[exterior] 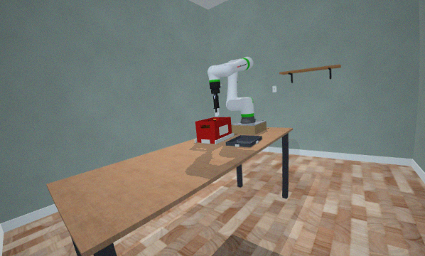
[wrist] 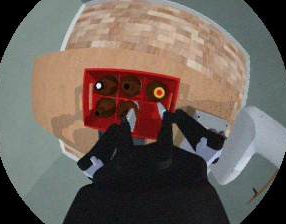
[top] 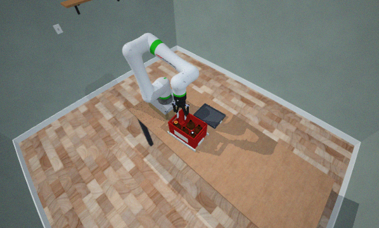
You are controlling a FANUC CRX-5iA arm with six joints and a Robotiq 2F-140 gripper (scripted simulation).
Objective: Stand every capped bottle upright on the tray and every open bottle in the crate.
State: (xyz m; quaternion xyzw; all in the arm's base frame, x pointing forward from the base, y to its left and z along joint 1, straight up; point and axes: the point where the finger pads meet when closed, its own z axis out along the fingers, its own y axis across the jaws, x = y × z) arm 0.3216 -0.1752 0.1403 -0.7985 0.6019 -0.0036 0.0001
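The capped brown bottle lies 3 cm behind my hand, 4 cm to the right of it and 14 cm below it. The rest, counted from my hand: crate (6 cm ahead, 1 cm to the right, 14 cm below); then dark tray (13 cm ahead, 28 cm to the left, 21 cm below).
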